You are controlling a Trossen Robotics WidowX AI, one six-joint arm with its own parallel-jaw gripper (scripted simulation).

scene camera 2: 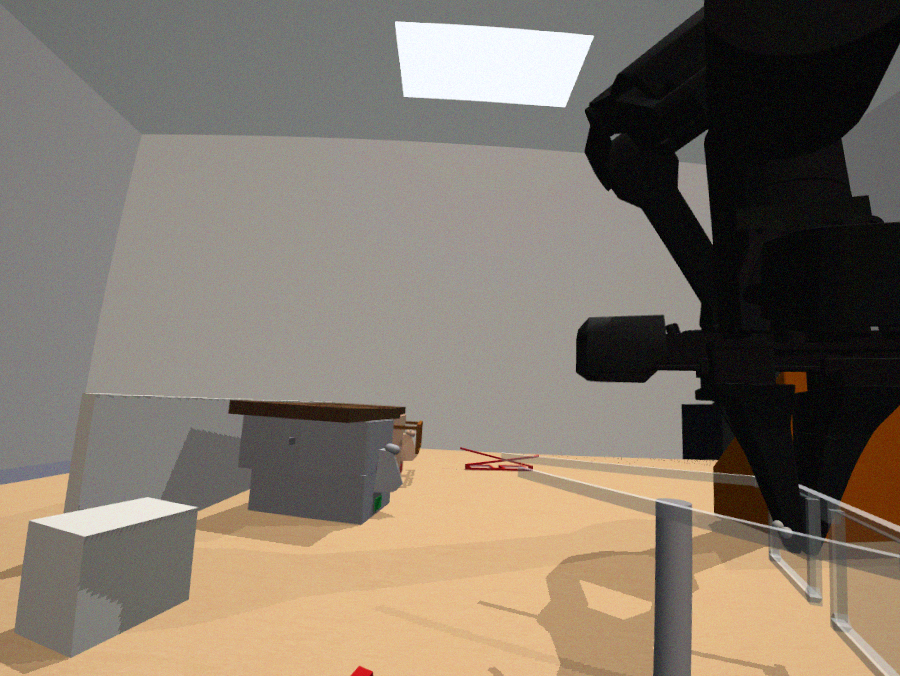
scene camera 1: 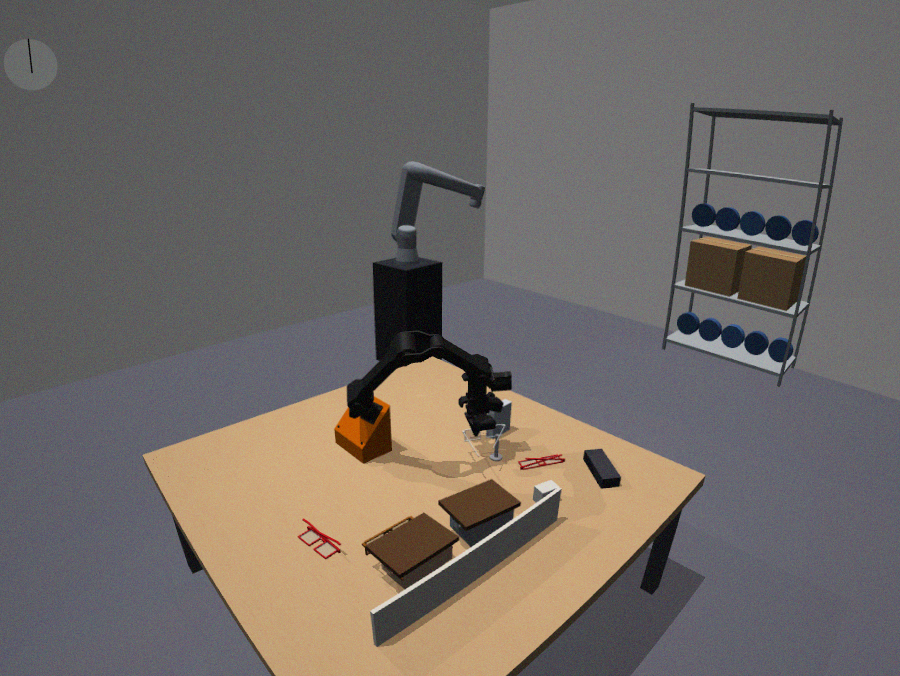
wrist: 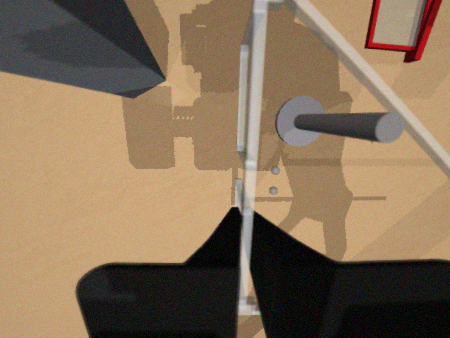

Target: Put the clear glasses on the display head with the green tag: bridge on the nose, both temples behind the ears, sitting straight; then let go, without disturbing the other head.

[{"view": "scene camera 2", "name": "my gripper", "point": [799,551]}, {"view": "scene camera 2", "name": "white box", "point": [87,576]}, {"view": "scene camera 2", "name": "white panel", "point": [184,450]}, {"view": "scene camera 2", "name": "display head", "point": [402,439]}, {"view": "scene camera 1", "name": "my gripper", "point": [475,435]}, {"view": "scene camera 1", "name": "black box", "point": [605,474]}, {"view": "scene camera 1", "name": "display head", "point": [417,548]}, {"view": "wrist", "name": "my gripper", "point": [239,214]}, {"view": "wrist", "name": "grey stand post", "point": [299,121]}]
